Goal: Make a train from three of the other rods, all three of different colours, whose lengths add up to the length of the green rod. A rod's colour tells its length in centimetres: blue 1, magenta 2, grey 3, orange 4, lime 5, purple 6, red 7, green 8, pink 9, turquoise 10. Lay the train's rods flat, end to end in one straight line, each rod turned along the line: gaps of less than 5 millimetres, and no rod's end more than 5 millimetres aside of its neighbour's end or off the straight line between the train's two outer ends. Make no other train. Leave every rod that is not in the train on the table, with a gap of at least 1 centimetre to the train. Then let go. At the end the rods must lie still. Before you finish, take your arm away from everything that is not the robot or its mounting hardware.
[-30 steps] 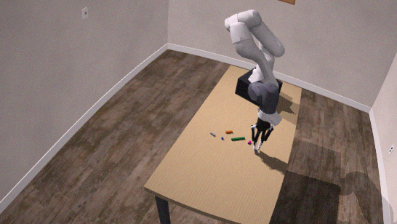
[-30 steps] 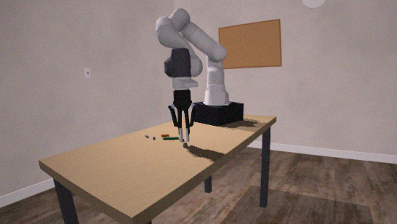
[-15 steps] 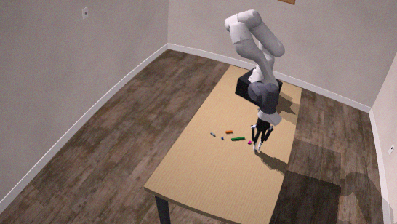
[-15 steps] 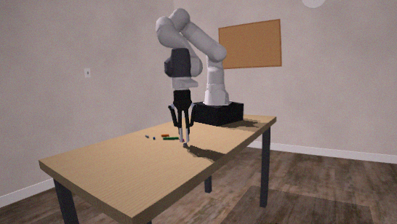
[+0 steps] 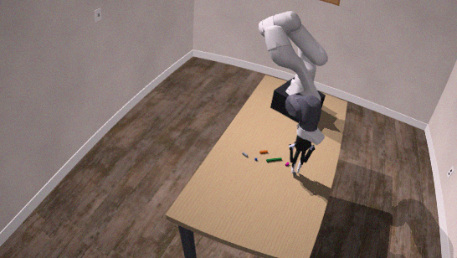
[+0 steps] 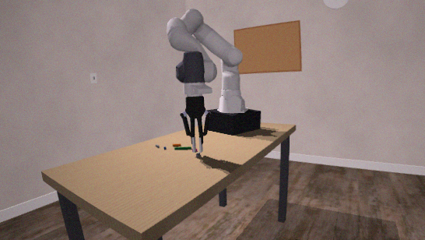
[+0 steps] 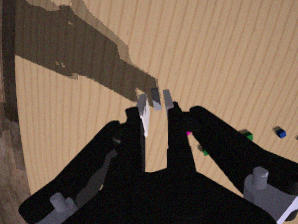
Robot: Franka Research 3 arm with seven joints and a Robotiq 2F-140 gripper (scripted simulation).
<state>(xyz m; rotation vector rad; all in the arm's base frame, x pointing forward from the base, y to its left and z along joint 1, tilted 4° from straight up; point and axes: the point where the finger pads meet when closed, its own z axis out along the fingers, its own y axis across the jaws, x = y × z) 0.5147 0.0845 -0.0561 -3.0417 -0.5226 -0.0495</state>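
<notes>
Now: the blue rod 2 cm behind my hand, 21 cm to the right of it and 5 cm below it. From my hand the other things lie so: magenta rod (5 cm behind, 5 cm to the right, 5 cm below); then green rod (6 cm behind, 12 cm to the right, 5 cm below); then orange rod (9 cm behind, 19 cm to the right, 5 cm below).
</notes>
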